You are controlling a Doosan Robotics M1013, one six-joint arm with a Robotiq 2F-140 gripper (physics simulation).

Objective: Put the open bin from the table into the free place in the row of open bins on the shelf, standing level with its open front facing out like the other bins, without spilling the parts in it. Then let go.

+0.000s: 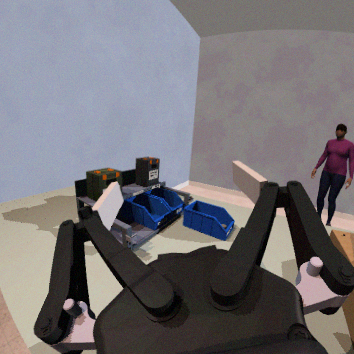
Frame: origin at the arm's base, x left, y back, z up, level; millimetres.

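Seen in the pictures: gripper, fingertip midpoint: (176, 181).
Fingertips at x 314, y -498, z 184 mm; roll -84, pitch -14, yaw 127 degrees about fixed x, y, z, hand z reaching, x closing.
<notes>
Offsets run from my fingertips to a thing's top centre. "spot": to the spot under its first point.
The loose blue open bin {spot: dy -81, dx -330, dz -227 mm} (206, 221) stands upright to the right of the shelf, apart from it; any parts inside are too small to make out. The shelf {spot: dy -204, dx -91, dz -218 mm} (128, 235) stands left of centre and holds a row of blue open bins {spot: dy -327, dx -306, dz -268 mm} (149, 212) with their open fronts toward the lower right. A stretch of bare shelf board shows at the near end of the row, partly hidden by my left finger. My gripper (176, 181) is wide open, with no thing between its pads. The loose bin appears beyond and below the fingertips.
A green box with orange catches {dy -404, dx -146, dz -78 mm} (103, 184) and a dark box with a white label {dy -416, dx -377, dz -53 mm} (147, 171) stand on the shelf's upper level. A person in a purple top (339, 155) stands at the right by the wall. A wooden surface (343, 241) shows at the right edge.
</notes>
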